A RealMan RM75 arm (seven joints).
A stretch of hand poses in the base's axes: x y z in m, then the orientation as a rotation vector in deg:
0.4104, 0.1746, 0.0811, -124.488, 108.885, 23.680
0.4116, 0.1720, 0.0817, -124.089, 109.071, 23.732
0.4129, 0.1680, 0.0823, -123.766, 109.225, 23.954
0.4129, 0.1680, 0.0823, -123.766, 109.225, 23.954
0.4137, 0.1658, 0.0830, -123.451, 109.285, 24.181
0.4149, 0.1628, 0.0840, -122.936, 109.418, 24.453
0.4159, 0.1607, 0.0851, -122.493, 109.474, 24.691
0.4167, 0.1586, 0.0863, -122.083, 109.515, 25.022
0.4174, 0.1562, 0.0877, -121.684, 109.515, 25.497
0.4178, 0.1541, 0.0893, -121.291, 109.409, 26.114
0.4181, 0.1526, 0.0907, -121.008, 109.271, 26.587
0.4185, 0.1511, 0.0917, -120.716, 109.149, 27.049
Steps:
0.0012, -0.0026, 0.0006, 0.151, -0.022, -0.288
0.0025, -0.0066, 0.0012, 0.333, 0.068, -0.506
0.0025, -0.0066, 0.0012, 0.333, 0.068, -0.506
0.0033, -0.0088, 0.0019, 0.563, 0.121, -0.680
0.0045, -0.0118, 0.0029, 0.886, 0.166, -0.988
0.0055, -0.0139, 0.0040, 1.196, 0.181, -1.229
0.0063, -0.0160, 0.0052, 1.526, 0.257, -1.437
0.0070, -0.0184, 0.0066, 1.921, 0.406, -1.608
0.0074, -0.0205, 0.0082, 2.417, 0.593, -1.717
0.0077, -0.0220, 0.0096, 2.818, 0.719, -1.768
0.0081, -0.0235, 0.0106, 3.211, 0.843, -1.830

